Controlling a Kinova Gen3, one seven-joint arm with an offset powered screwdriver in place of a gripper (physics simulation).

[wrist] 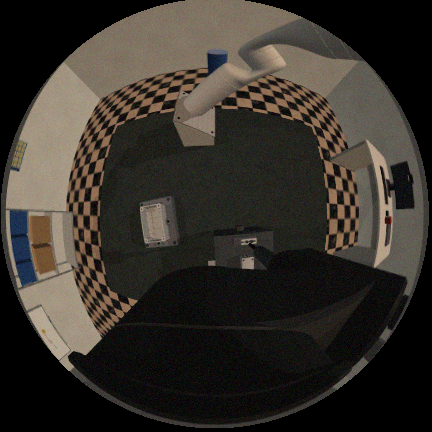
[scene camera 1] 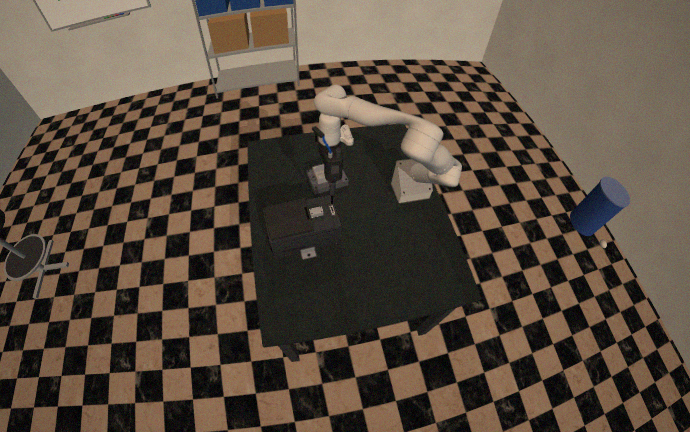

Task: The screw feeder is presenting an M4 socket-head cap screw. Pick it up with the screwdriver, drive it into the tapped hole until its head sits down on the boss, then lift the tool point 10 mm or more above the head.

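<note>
The screwdriver [scene camera 1: 332, 204] [wrist: 250, 244] points down over the screw feeder [scene camera 1: 287, 223] [wrist: 227, 247], a dark box. Its tip shows at the small pale slotted nest [wrist: 243, 242] on the feeder's top. Whether the tip touches a screw or carries one is too small to tell. A grey housing with a pale raised top [scene camera 1: 318, 174] [wrist: 156, 223] stands on the table, partly behind the tool in the scene view. The tapped hole cannot be made out clearly. A small pale plate with a dark spot [scene camera 1: 304, 254] lies beside the feeder in the scene view.
The arm's base [scene camera 1: 413, 192] [wrist: 197, 138] stands on the dark table [scene camera 1: 387, 269] [wrist: 270, 170], with the arm arching above. A blue cylinder [scene camera 1: 599, 206] [wrist: 217, 61] stands on the floor. A shelf rack [scene camera 1: 257, 49] is by the wall. The black tool body covers the lower wrist view.
</note>
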